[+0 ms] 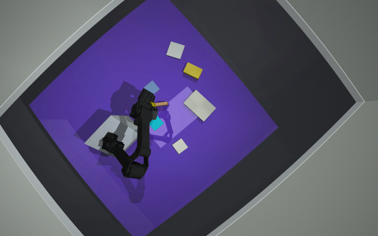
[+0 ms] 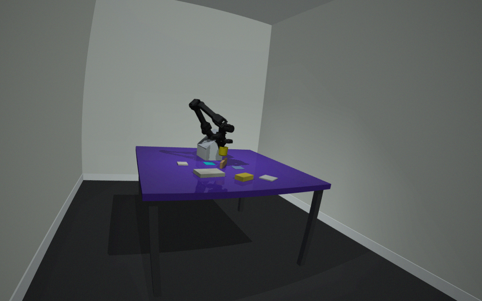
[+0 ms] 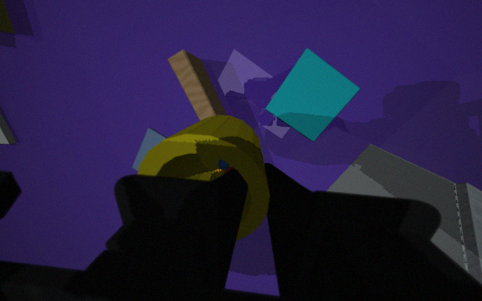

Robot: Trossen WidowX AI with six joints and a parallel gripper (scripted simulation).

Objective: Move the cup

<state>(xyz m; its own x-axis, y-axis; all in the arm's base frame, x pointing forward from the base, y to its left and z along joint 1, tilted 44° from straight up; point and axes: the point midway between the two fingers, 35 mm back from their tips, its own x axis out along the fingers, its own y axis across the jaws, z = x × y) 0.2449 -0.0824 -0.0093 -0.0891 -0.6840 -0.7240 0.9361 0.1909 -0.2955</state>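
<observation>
Right now my gripper tip is 12 cm above the teal pad, 6 cm to the left of it and 4 cm past it. From my gripper tip the other things lie so: yellow cup (2 cm ahead, 1 cm to the left); then small marble (3 cm to the left, 2 cm below, 2 cm ahead); then wooden bar (10 cm below, 3 cm ahead, 2 cm to the left).
</observation>
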